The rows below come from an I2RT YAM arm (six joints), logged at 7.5 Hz.
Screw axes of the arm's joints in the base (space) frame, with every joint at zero. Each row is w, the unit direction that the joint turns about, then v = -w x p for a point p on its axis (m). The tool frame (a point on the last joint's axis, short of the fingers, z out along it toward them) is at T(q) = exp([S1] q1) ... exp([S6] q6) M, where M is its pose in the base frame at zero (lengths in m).
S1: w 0 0 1 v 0 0 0
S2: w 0 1 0 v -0.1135 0 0.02
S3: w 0 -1 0 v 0.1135 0 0.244
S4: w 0 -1 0 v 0.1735 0 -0.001
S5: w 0 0 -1 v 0 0.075 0
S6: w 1 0 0 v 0 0.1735 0
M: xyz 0.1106 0 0.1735 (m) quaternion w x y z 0.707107 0 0.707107 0
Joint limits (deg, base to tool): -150..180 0..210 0..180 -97..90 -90..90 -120..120
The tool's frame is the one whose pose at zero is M.
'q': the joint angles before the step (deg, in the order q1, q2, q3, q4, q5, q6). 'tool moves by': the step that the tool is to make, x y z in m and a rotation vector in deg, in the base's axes. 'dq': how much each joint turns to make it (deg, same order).
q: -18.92, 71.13, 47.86, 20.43, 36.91, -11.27
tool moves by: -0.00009, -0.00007, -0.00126, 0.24, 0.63, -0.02
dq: -0.02, 0.00, 0.00, -0.68, 0.00, 0.03
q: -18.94, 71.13, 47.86, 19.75, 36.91, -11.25
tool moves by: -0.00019, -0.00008, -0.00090, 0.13, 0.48, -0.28
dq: 0.00, 0.00, -0.01, -0.47, 0.28, -0.02
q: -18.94, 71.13, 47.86, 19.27, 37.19, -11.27
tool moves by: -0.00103, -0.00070, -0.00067, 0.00, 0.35, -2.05
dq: 0.00, 0.02, 0.00, -0.33, 2.05, 0.05
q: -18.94, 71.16, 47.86, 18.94, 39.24, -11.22
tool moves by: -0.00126, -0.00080, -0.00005, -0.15, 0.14, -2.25
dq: -0.02, 0.00, 0.00, -0.07, 2.24, -0.02
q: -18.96, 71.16, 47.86, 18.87, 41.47, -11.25
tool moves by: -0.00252, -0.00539, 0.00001, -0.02, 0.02, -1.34
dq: -1.18, 0.00, 0.00, 0.00, 0.16, -0.02
